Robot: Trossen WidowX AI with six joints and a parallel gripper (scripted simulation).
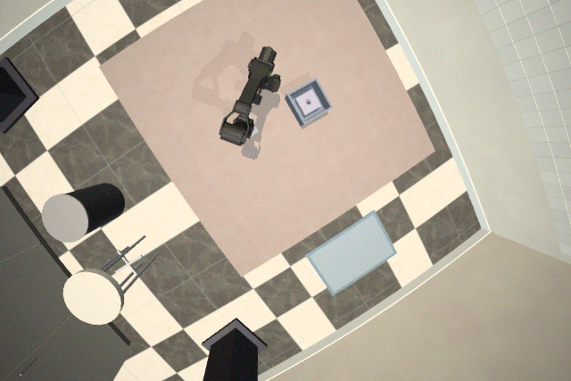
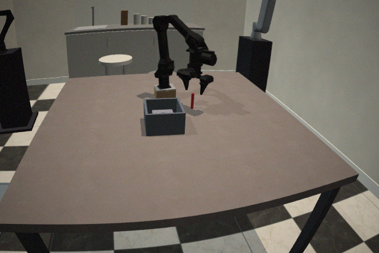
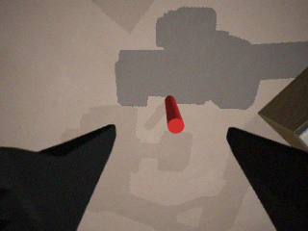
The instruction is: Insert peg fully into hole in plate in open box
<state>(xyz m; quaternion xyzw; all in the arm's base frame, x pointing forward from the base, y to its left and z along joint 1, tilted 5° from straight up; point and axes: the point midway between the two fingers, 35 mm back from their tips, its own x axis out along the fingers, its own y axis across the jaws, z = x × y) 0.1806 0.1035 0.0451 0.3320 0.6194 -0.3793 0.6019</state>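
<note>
Now: the red peg 80 mm below my hand. Also, from my hand: grey-blue box 190 mm to the right, 140 mm ahead, 100 mm below; light grey plate 190 mm to the right, 140 mm ahead, 80 mm below.
</note>
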